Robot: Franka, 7 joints.
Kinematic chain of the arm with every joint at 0, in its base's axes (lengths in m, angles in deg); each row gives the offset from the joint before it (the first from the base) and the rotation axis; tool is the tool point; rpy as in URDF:
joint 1: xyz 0 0 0.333 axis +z
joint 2: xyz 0 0 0 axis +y
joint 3: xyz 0 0 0.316 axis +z
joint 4: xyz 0.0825 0 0 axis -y
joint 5: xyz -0.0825 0 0.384 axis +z
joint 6: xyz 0 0 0 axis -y
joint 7: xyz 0.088 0 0 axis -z
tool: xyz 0 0 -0.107 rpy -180 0 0
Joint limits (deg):
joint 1: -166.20..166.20
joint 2: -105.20..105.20
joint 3: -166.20..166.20
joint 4: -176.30..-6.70
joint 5: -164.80..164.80
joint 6: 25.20..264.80
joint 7: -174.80..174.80
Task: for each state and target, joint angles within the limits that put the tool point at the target. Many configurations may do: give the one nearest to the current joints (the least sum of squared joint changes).
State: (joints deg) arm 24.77 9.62 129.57 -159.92 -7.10 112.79 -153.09
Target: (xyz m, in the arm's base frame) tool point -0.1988 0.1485 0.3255
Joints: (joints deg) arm 5.01 40.09 132.49 -159.19 -5.31 83.33 -153.09
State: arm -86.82 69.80 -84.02 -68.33 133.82 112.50 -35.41
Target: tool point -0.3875 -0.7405 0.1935
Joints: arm -94.68 91.76 -75.91 -42.85 138.23 119.65 -35.41
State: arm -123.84 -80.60 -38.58 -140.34 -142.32 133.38 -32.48
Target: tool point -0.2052 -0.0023 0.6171
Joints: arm -129.09 -95.95 -30.98 -162.81 -142.42 142.71 -32.48
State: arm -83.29 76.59 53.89 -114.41 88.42 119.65 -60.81
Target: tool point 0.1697 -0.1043 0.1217
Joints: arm -116.16 41.24 31.39 -167.58 69.29 96.96 -60.81
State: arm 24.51 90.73 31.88 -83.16 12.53 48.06 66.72
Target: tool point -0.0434 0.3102 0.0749
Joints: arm 29.81 90.58 43.94 -114.95 13.18 40.12 66.72
